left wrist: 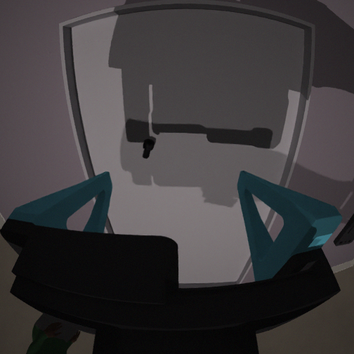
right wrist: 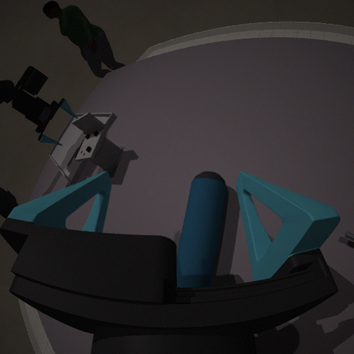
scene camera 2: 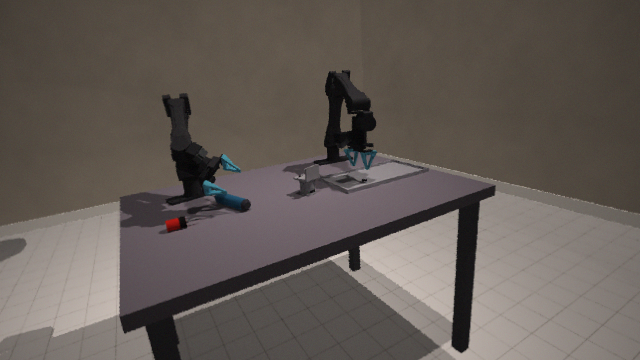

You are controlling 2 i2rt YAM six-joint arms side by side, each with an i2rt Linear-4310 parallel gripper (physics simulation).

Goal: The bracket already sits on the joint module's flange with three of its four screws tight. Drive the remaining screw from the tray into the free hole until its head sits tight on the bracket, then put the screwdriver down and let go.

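Frame: origin at the left arm's base, x ahead, y left, z up, level; millimetres.
Seen in the pictures: left gripper, fingertip midpoint: (scene camera 2: 360, 167); right gripper, fingertip midpoint: (scene camera 2: 234, 181); left arm's base, link origin: (scene camera 2: 333, 161); right arm's base, link origin: (scene camera 2: 193, 196).
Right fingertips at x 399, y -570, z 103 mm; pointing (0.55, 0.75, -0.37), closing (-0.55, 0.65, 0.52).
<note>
Pixels of each thing's middle, then the offset from my right fingertips to it.
- screw, body centre: (scene camera 2: 364, 180) dz -95, dx -1, dy +512 mm
- grey joint module, body centre: (scene camera 2: 307, 185) dz -71, dx -18, dy +270 mm
- bracket, body centre: (scene camera 2: 306, 172) dz -21, dx -18, dy +270 mm
- blue-handled screwdriver, body centre: (scene camera 2: 227, 199) dz -83, dx -76, dy -25 mm
- red-and-black tool, body centre: (scene camera 2: 182, 222) dz -86, dx +46, dy -182 mm
The screw (scene camera 2: 364, 180) (left wrist: 147, 147) is black and lies in the pale tray (scene camera 2: 348, 189) (left wrist: 309, 60). My left gripper (scene camera 2: 360, 166) (left wrist: 174, 178) is open and empty above the tray; the screw shows ahead of its fingers. The grey joint module (scene camera 2: 307, 186) (right wrist: 105, 152) stands beside the tray, with the bracket (scene camera 2: 312, 173) (right wrist: 90, 120) on top and dark screw heads on it; the free hole is too small to tell. The blue-handled screwdriver (scene camera 2: 232, 201) (right wrist: 202, 225) lies on the table. My right gripper (scene camera 2: 232, 181) (right wrist: 173, 178) is open above it, the handle nearer the right-hand finger in the right wrist view.
A red-and-black tool (scene camera 2: 175, 224) with thin metal prongs lies left of the blue handle, near the table's left side; its tips show at the right wrist view's edge. The table's front edge (scene camera 2: 300, 260) runs across the picture. A person (right wrist: 80, 30) stands beyond the table.
</note>
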